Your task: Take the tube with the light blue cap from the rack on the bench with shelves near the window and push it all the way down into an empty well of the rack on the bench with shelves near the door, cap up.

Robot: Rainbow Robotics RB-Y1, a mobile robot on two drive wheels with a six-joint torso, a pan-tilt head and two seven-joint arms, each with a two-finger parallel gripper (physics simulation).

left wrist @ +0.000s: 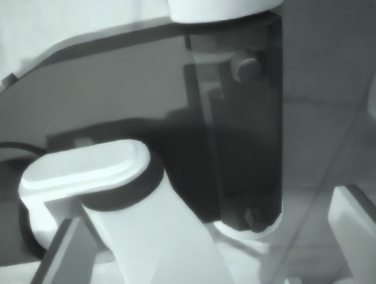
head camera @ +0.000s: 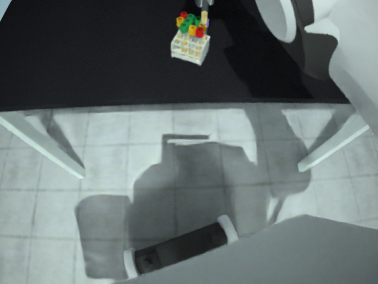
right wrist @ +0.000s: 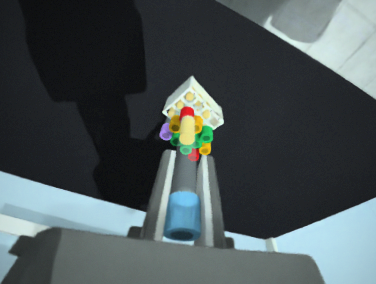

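Pixels of known places: left gripper, fingertip midpoint: point(left wrist: 208, 218); right gripper, fingertip midpoint: point(head camera: 204, 3) point(right wrist: 187, 161); robot's base, link origin: point(head camera: 182, 250).
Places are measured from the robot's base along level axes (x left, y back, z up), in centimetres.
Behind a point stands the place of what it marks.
Observation:
A white rack point(head camera: 186, 54) {x -19.7, y -49.6, z 94.4 cm} point(right wrist: 178, 93) {x -24.9, y -48.9, z 95.1 cm} stands on the black bench. Tubes with red, green, orange and purple caps fill its far part in the head view; uncapped wells show in its near part. My right gripper point(right wrist: 187, 161) {x -22.0, y -45.6, z 113.3 cm} is shut on the tube with the light blue cap point(right wrist: 183, 215) {x -21.9, y -44.5, z 117.8 cm}, cap toward the palm. The tube's pale yellow lower end point(head camera: 204, 18) {x -22.0, y -45.0, z 109.8 cm} is over or beside the far right capped tubes in the head view; its exact height and clearance cannot be told. My left gripper point(left wrist: 208, 218) {x 23.9, y 9.4, z 55.7 cm} is open and empty, away from the bench.
The black bench point(head camera: 100, 65) {x 4.5, y -57.3, z 91.5 cm} has its near edge across the head view, with pale legs point(head camera: 47, 150) {x 44.0, y -60.7, z 47.7 cm} point(head camera: 332, 145) {x -87.9, y -18.7, z 41.8 cm} below. My right arm point(head camera: 350, 55) {x -19.2, y -11.8, z 133.0 cm} is at the upper right. The left wrist view shows dark and white robot parts point(left wrist: 245, 150) {x -0.8, y 0.5, z 19.1 cm} over the tiled floor.

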